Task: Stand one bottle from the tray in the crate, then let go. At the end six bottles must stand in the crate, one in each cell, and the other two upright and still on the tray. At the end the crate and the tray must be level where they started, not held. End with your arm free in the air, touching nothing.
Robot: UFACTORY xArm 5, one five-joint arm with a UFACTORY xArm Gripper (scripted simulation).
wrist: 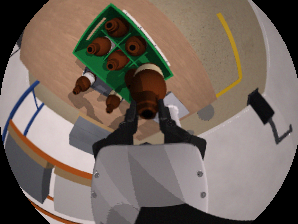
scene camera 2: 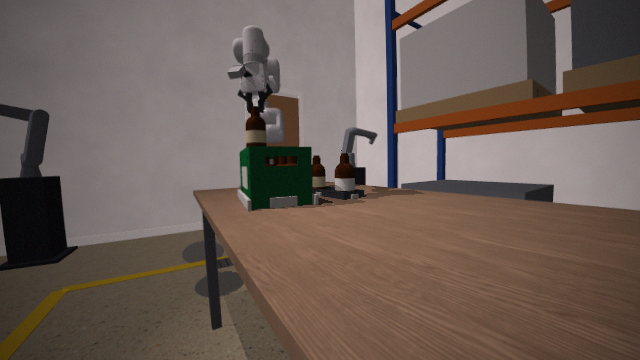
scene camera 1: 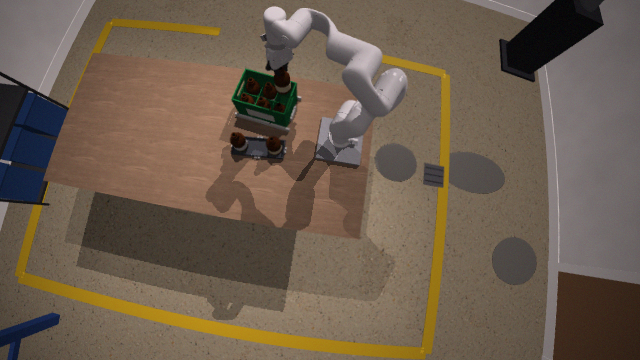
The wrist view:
gripper: 147,106
bottle: 148,85
green crate: 97,64
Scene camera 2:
gripper: 255,112
green crate: 259,182
